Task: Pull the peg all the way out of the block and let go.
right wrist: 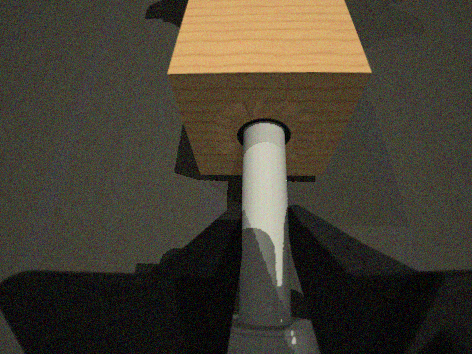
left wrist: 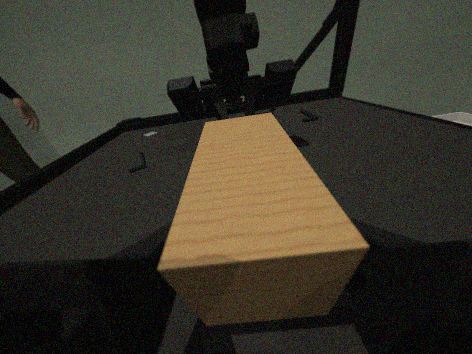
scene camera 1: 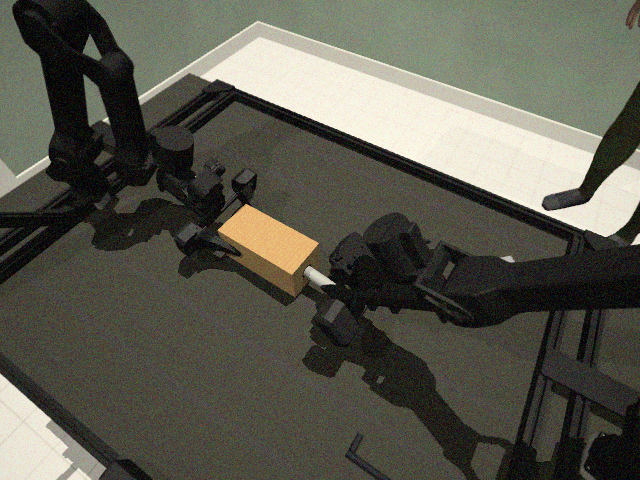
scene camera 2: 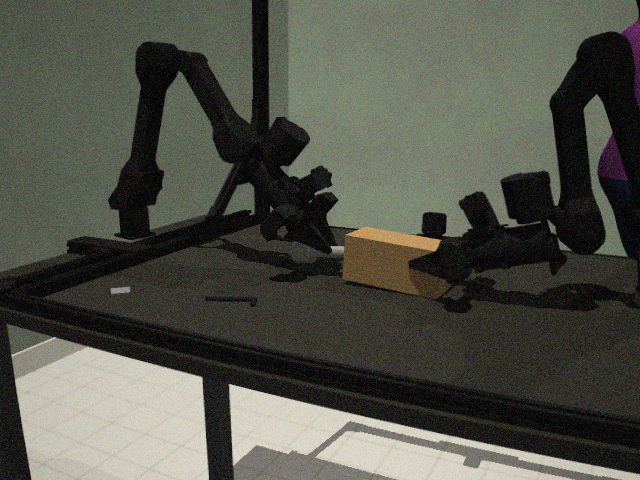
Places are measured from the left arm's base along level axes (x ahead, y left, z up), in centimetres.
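Pixels of known places: left gripper, fingertip midpoint: (left wrist: 251,213) (scene camera 1: 255,238) (scene camera 2: 418,261); right gripper, fingertip midpoint: (right wrist: 264,215) (scene camera 1: 325,283) (scene camera 2: 333,250); left arm's base, link origin: (scene camera 1: 92,188); right arm's base, link origin: (left wrist: 233,101) (scene camera 1: 615,467) (scene camera 2: 135,235).
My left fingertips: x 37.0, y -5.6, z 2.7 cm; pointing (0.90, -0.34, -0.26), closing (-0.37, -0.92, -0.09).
Ahead of a thing's pixels: the offset from my left fingertips to its middle.
The wooden block @(dx +3.1, dy -1.2, dz -0.4 cm) (scene camera 1: 268,238) (scene camera 2: 385,260) (left wrist: 255,195) (right wrist: 270,40) sits on the table. The white peg @(dx +15.4, dy -6.1, dz -0.6 cm) (scene camera 1: 319,277) (scene camera 2: 337,251) (right wrist: 265,175) sticks out of the hole in its end face, at the right in scene camera 1; how much of it is inside is hidden. My right gripper (scene camera 1: 331,289) (scene camera 2: 329,250) (right wrist: 264,215) is shut on the peg's outer part. My left gripper (scene camera 1: 245,232) (scene camera 2: 423,250) is at the block's opposite end, its fingers wide apart and against the two long sides. Its far finger is partly hidden by the block.
A dark L-shaped rod (scene camera 1: 354,446) (scene camera 2: 230,299) lies on the table, and a small white piece @(dx +46.3, dy +8.9, dz -4.4 cm) (scene camera 2: 119,290) (left wrist: 150,134) lies near the table's edge. A dark frame (scene camera 1: 403,160) borders the table. Part of a person (scene camera 1: 615,149) (left wrist: 25,115) shows beyond it.
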